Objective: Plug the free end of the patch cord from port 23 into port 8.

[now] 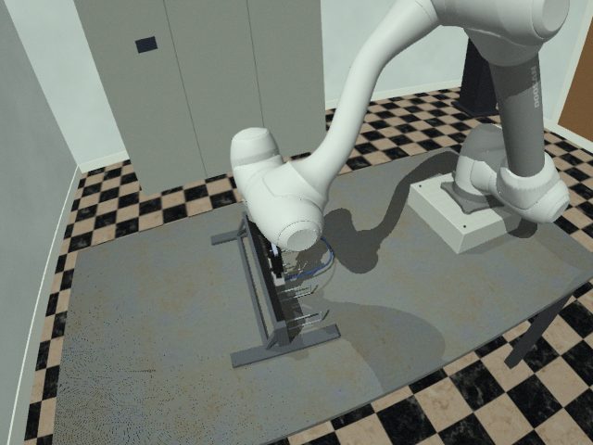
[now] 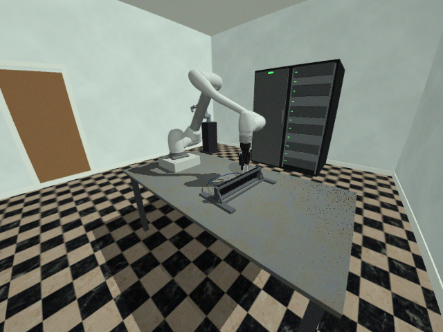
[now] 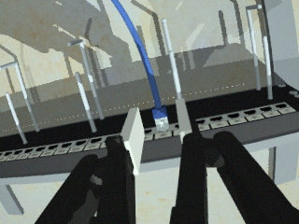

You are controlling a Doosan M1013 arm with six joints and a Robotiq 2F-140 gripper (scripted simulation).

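Now: hand 1 cm short of the free-end plug and 4 cm above it.
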